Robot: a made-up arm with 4 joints.
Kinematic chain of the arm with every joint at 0, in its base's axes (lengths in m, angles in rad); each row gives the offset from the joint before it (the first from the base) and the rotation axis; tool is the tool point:
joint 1: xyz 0 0 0.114 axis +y
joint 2: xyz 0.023 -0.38 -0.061 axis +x
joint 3: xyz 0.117 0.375 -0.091 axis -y
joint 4: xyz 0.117 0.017 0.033 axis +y
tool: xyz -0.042 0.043 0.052
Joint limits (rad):
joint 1: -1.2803..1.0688
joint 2: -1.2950..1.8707
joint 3: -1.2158..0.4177
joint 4: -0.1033..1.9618
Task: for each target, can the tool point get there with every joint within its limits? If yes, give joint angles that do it. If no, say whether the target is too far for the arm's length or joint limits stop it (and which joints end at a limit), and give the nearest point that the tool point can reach.
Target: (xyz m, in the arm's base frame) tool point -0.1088 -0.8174 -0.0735
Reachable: no: joint limits stop it (at a limit: joint 2, joint 3, joint 4) | nearest point -0.3016 -0.4951 -0.4057 | short by 0.501 m
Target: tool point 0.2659 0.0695 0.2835
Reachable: yes | joints -1.0527 0.1266 -1.0895 0.5692
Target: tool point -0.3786 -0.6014 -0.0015
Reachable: no: joint limits stop it (at a limit: joint 1, joint 2, joint 3, joint 4) | nearest point -0.3572 -0.4951 -0.3692 | short by 0.383 m
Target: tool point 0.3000 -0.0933 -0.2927
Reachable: yes | joints 0.0095 -0.6428 -0.7113 0.9010
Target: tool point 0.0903 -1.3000 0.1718
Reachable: no: too far | nearest point 0.3405 -0.5583 0.3320 | short by 0.799 m
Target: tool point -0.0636 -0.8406 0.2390
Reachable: no: joint limits stop it (at a limit: joint 2, joint 3) | nearest point -0.1810 -0.5550 0.4697 | short by 0.385 m
